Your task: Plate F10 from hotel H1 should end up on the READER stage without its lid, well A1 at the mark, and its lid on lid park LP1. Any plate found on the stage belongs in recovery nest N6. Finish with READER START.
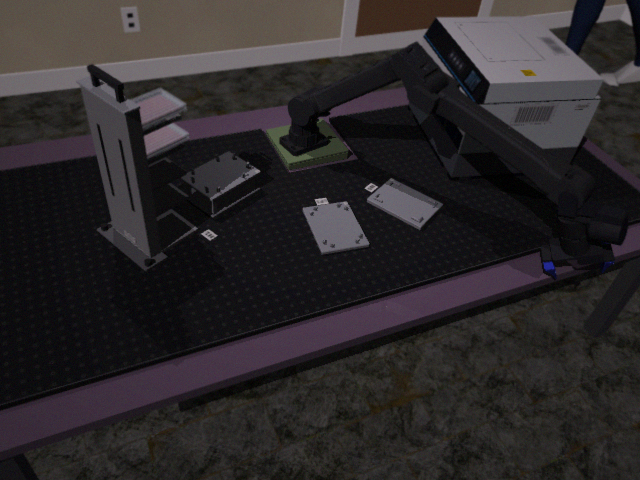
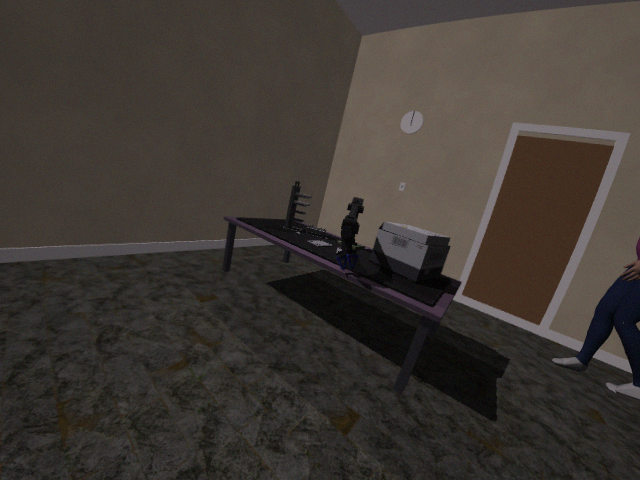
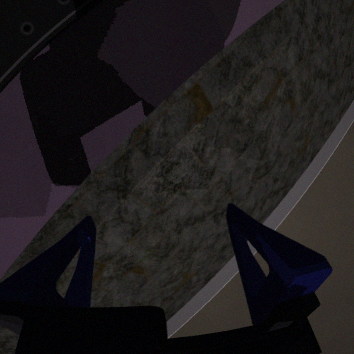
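Where they show: gripper, fingertip midpoint: (image 1: 578, 274) (image 2: 347, 269) (image 3: 159, 216); arm's base, link origin: (image 1: 303, 143).
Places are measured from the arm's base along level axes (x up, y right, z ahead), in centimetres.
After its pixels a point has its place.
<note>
My gripper (image 1: 578, 270) {x 1.8, y -26.5, z 75.9 cm} (image 2: 347, 266) {x 1.8, y -26.5, z 75.9 cm} (image 3: 159, 216) {x 1.8, y -26.5, z 75.9 cm} is open and empty, its blue fingers over the table's front edge, well away from the plates. The grey hotel tower (image 1: 118, 170) {x 20.4, y 56.5, z 15.2 cm} (image 2: 292, 206) {x 19.1, y 52.5, z 18.5 cm} stands at the left of the table. Two pinkish plates, an upper one (image 1: 159, 107) {x 31.3, y 45.8, z 13.5 cm} and a lower one (image 1: 165, 138) {x 24.2, y 45.5, z 14.1 cm}, sit on its far side; their slot names and lids cannot be made out. The white reader (image 1: 542, 90) {x 26.1, y -44.2, z 39.5 cm} (image 2: 403, 248) {x 16.2, y -47.9, z 41.0 cm} stands at the right; its stage and any plate on it are hidden. Which fixture is LP1 or N6 cannot be read.
A raised dark block with pegs (image 1: 222, 178) {x 4.9, y 30.7, z 9.3 cm} stands beside the hotel. Two low grey pegged pads, one in the middle (image 1: 336, 227) {x -0.1, y 12.4, z 33.8 cm} and one further right (image 1: 405, 203) {x 0.0, y -8.8, z 35.2 cm}, lie before the green arm base (image 1: 284, 152) {x -0.2, y 7.2, z 1.1 cm}. Small white labels lie by them. A person's legs (image 2: 610, 320) show beyond the table.
</note>
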